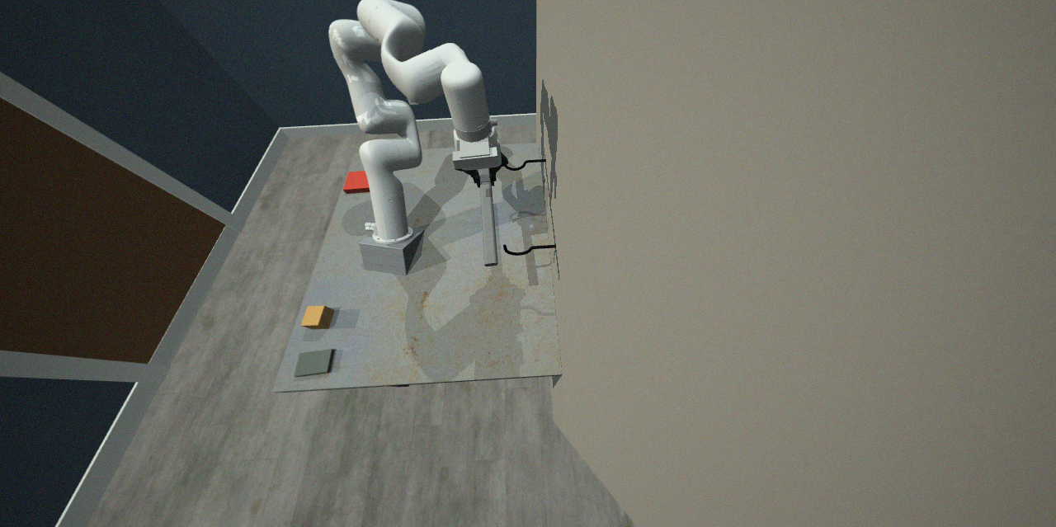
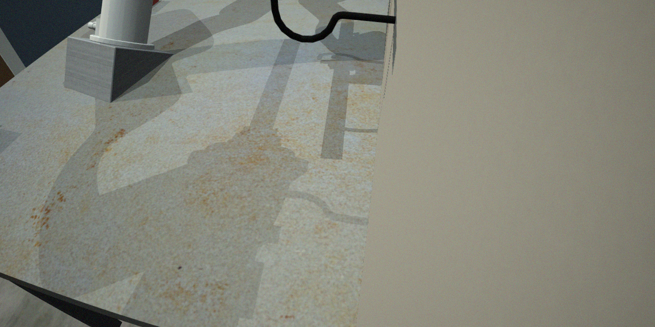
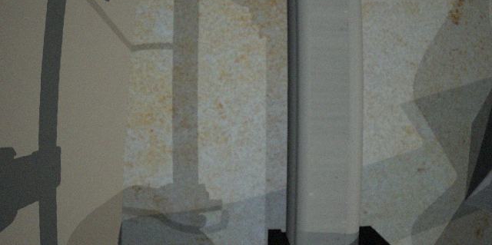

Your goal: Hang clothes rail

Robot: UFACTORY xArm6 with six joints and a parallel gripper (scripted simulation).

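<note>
My gripper is now 1 cm above the clothes rail. Also, from my hand: orange block 51 cm behind, 30 cm to the right, 28 cm below; beige wall 20 cm ahead, 12 cm above, 2 cm to the left; red block 56 cm behind, 30 cm below, 23 cm to the left.
</note>
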